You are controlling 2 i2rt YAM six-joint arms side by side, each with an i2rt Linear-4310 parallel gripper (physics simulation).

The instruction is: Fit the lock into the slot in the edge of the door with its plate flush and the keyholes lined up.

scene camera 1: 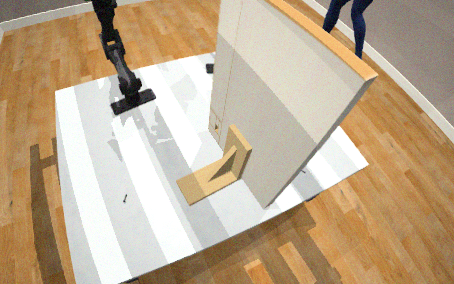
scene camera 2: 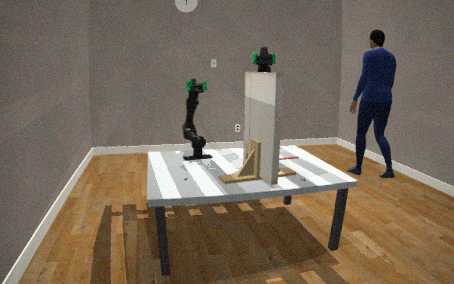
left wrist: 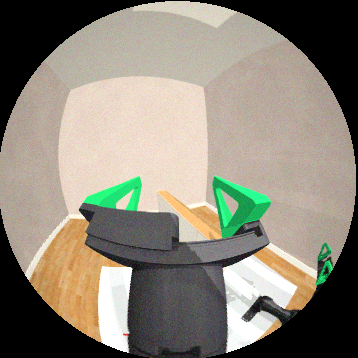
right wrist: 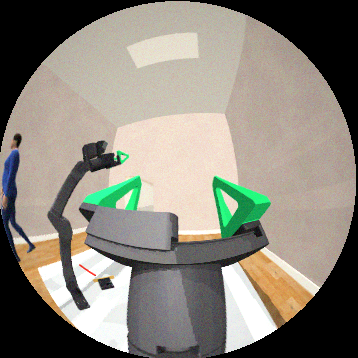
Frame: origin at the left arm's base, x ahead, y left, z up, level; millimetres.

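Seen in the pictures: left gripper, between the fingertips: point(scene camera 2: 264, 53) point(left wrist: 176, 179) point(right wrist: 123, 157); right gripper, between the fingertips: point(scene camera 2: 198, 79) point(right wrist: 176, 179); right arm's base, origin of its link: point(scene camera 1: 133, 101) point(scene camera 2: 198, 158).
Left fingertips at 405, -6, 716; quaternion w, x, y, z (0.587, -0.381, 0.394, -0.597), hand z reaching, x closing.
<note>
Offsets run from my left fingertips to a thing's top centre, as dx, dy, dz. "spot": to the spot under its first point.
The pale door {+147, -14, -113} point(scene camera 1: 280, 90) point(scene camera 2: 260, 120) point(left wrist: 181, 220) stands upright on the table, with an orange top edge. A small keyhole {spot: +23, -88, -634} point(scene camera 1: 216, 127) shows low in its face; the edge slot is not visible. The black lock {-201, +12, -689} point(right wrist: 105, 284) with its brass-coloured plate lies on the table near the left arm's base in the right wrist view. My left gripper point(scene camera 2: 264, 58) point(left wrist: 176, 179) point(right wrist: 123, 157) is open and empty, high beyond the door in scene camera 2. My right gripper point(scene camera 2: 197, 85) point(right wrist: 176, 179) point(left wrist: 324, 262) is open and empty, high above its own base, away from the lock.
Wooden brackets {spot: +223, -159, -697} point(scene camera 1: 200, 185) point(scene camera 2: 230, 178) brace the door at its foot. A thin red item {-256, +198, -710} point(scene camera 2: 289, 158) point(right wrist: 87, 270) point(left wrist: 126, 334) lies near the lock. Small dark screws {+250, -423, -705} point(scene camera 1: 125, 198) point(scene camera 2: 185, 179) lie on the table point(scene camera 1: 90, 200) point(scene camera 2: 250, 193). A person in blue point(scene camera 1: 357, 20) point(scene camera 2: 377, 85) point(right wrist: 11, 170) stands beyond it.
</note>
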